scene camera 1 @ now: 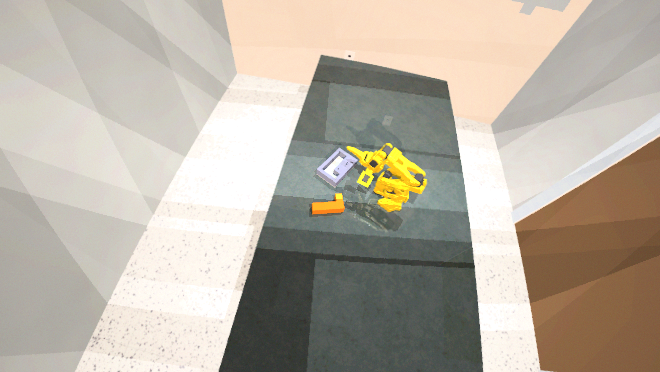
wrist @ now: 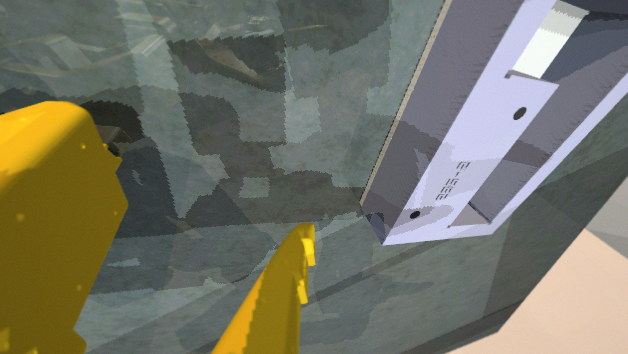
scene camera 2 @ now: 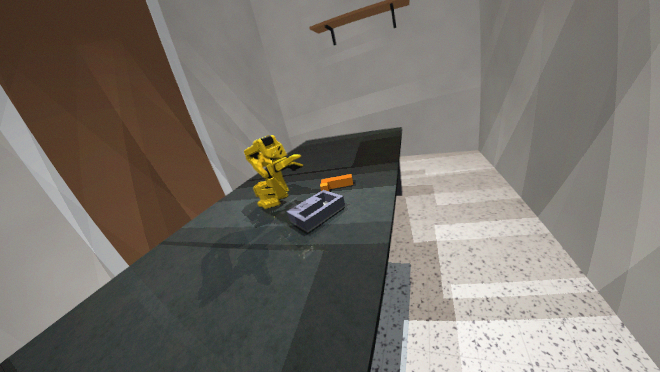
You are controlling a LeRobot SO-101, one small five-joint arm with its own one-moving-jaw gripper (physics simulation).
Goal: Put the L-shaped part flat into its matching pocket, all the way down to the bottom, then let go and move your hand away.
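Places are measured from the arm's base along level axes (x ahead, y left, z up), in centimetres.
Pixels of known places: hand at its tool point: [wrist: 313, 238] [scene camera 2: 287, 189]; arm's base at its link origin: [scene camera 1: 384, 197] [scene camera 2: 278, 200].
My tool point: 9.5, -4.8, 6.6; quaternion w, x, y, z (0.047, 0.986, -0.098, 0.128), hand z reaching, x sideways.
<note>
For each thing: its middle in the pictures, then the offset to it from my tool point, as dx, dy, dz. Level surfaces: height alone.
- orange L-shaped part at the middle of its body: [scene camera 2: 337, 183] [scene camera 1: 327, 203] +11.2, +12.8, -5.1
- lavender block at the middle of its body: [wrist: 487, 128] [scene camera 2: 316, 208] [scene camera 1: 337, 167] +10.2, -3.5, -4.8
- dark table at its surface level: dz -6.6
The orange L-shaped part [scene camera 1: 327, 207] [scene camera 2: 338, 182] lies on the dark table, apart from the pocket block. Its short leg is at the end nearer the arm and points toward the block's side. The lavender block [scene camera 1: 327, 177] [scene camera 2: 322, 216] [wrist: 467, 135] has an L-shaped pocket, with its light bottom partly showing in scene camera 1 and the wrist view. My gripper [scene camera 1: 357, 163] [scene camera 2: 301, 161] [wrist: 215, 200] is wide open and empty, raised above the table beside the block. In the wrist view its jaws are left of the block, and the L-shaped part does not show.
The yellow arm's base [scene camera 1: 392, 200] [scene camera 2: 269, 201] stands on the dark table [scene camera 1: 390, 310] [scene camera 2: 210, 285], to the right of the block and part in scene camera 1. The table's long edge lies beyond them on the other side. A wall shelf [scene camera 2: 360, 16] is far behind.
</note>
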